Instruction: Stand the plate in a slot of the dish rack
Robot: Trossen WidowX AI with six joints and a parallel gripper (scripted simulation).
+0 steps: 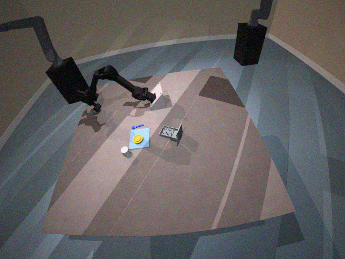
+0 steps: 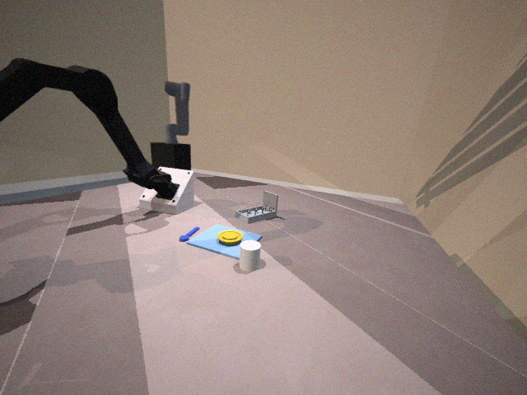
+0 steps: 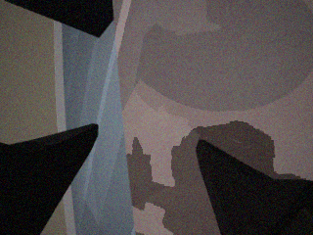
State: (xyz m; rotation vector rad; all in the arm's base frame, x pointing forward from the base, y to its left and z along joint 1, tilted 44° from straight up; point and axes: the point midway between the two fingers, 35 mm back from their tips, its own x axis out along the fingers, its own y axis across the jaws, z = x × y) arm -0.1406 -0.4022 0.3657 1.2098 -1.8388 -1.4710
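Now: gripper tip 460 mm short of the yellow plate, 420 mm to the right of it and 10 mm above it. Round my gripper tip: small blue spoon: 340 mm ahead, 410 mm to the left, 30 mm below; cream cup: 540 mm ahead, 350 mm to the left, 10 mm below; grey dish rack: 460 mm ahead, 630 mm to the left, 10 mm below.
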